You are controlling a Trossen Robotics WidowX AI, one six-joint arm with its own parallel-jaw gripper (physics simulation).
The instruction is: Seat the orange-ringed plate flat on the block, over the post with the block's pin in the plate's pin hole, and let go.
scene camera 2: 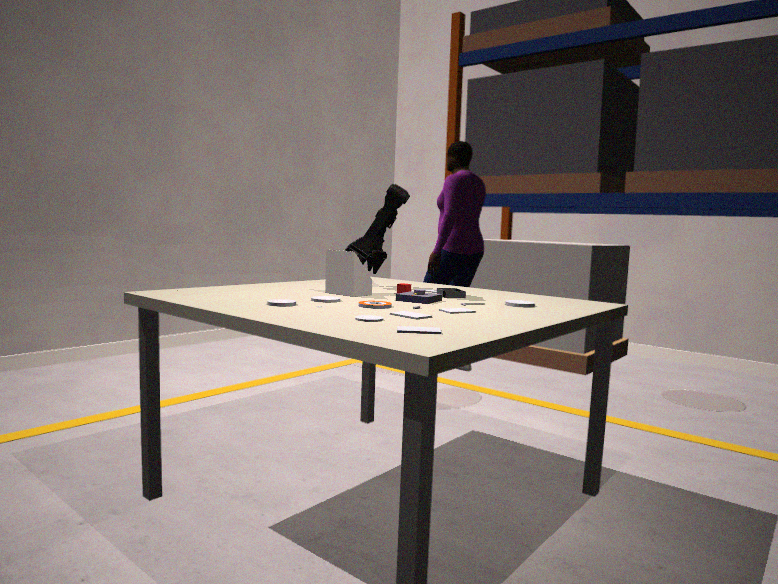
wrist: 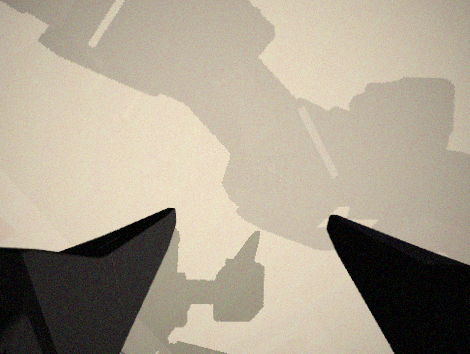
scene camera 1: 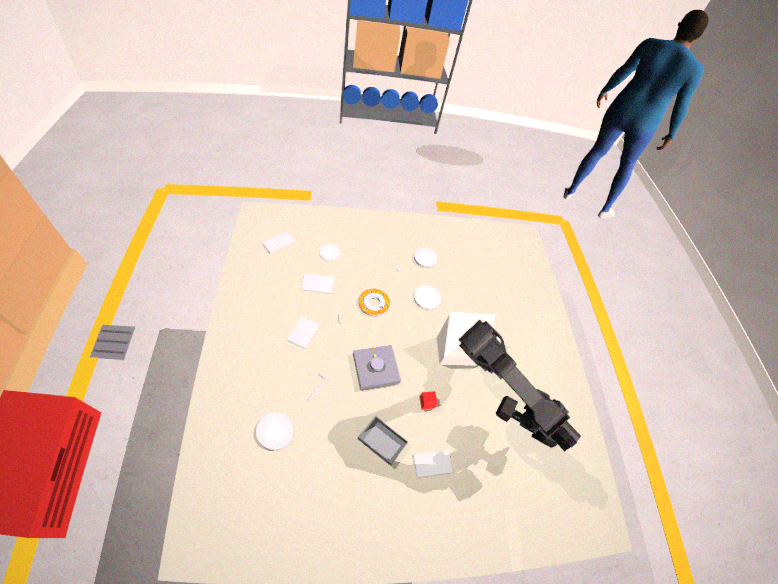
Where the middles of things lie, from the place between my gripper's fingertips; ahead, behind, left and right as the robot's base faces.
The grey tray [scene camera 1: 379, 437] is 40 cm ahead of my hand, 4 cm to the left of it and 5 cm below it. From my hand the other things lie so: grey block [scene camera 1: 382, 370]: 43 cm ahead, 18 cm to the right, 4 cm below.
